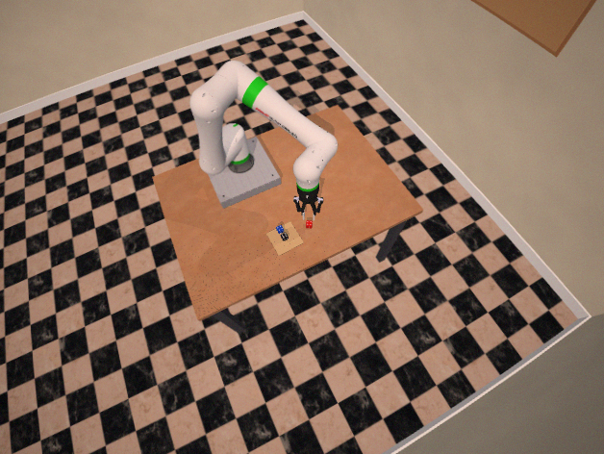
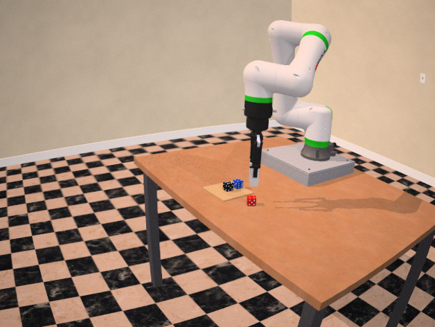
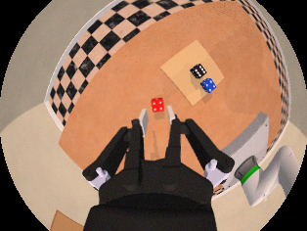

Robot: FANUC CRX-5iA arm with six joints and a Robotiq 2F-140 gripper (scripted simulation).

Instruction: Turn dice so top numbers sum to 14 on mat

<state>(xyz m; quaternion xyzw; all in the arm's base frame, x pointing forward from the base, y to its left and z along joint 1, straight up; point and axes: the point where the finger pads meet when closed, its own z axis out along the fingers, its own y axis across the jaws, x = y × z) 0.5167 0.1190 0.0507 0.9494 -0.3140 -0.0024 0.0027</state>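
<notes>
Now: the red die 10 cm below my hand. Round my hand: blue die (14 cm to the right, 9 cm below, 5 cm behind); tan mat (14 cm to the right, 11 cm below, 1 cm behind); black die (14 cm to the right, 9 cm below, 1 cm behind).
</notes>
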